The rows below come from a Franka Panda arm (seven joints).
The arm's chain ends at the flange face. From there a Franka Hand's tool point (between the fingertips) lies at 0.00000 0.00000 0.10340 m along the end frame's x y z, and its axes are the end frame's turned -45 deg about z.
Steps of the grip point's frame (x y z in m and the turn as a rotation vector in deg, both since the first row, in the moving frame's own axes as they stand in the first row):
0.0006 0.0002 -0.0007 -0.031 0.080 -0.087
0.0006 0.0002 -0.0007 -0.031 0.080 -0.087
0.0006 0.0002 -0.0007 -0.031 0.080 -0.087
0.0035 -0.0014 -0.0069 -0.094 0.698 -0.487
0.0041 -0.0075 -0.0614 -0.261 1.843 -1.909
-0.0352 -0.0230 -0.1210 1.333 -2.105 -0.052
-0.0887 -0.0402 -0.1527 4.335 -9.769 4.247
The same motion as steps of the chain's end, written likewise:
0.0004 -0.0002 -0.0007 0.035 0.078 -0.087
0.0004 -0.0002 -0.0007 0.035 0.078 -0.087
0.0004 -0.0002 -0.0007 0.035 0.078 -0.087
0.0005 -0.0027 -0.0069 0.427 0.560 -0.487
-0.0051 -0.0061 -0.0613 1.119 1.488 -1.909
-0.0368 0.0076 -0.1209 -0.546 -2.431 -0.052
-0.0730 0.0281 -0.1509 -3.842 -9.973 4.247

